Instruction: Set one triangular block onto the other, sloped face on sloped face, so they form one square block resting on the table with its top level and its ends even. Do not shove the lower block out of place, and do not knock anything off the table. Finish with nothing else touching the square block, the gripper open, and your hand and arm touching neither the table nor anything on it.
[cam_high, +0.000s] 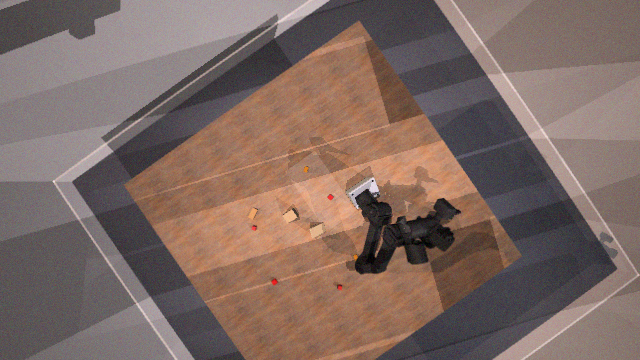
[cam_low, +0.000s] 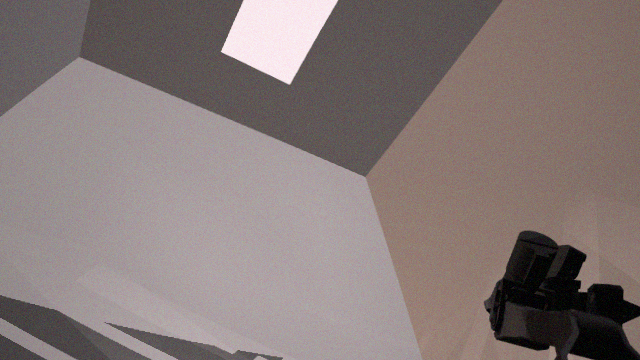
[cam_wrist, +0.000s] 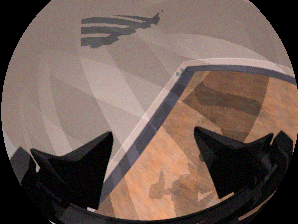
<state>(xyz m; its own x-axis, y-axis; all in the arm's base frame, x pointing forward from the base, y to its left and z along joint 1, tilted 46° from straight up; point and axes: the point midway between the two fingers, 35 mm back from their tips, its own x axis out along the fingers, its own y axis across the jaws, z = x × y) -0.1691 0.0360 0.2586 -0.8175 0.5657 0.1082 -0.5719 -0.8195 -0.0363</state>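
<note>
My gripper tip is now 48 cm short of the tan triangular block, 34 cm to the left of it and 23 cm above it.
</note>
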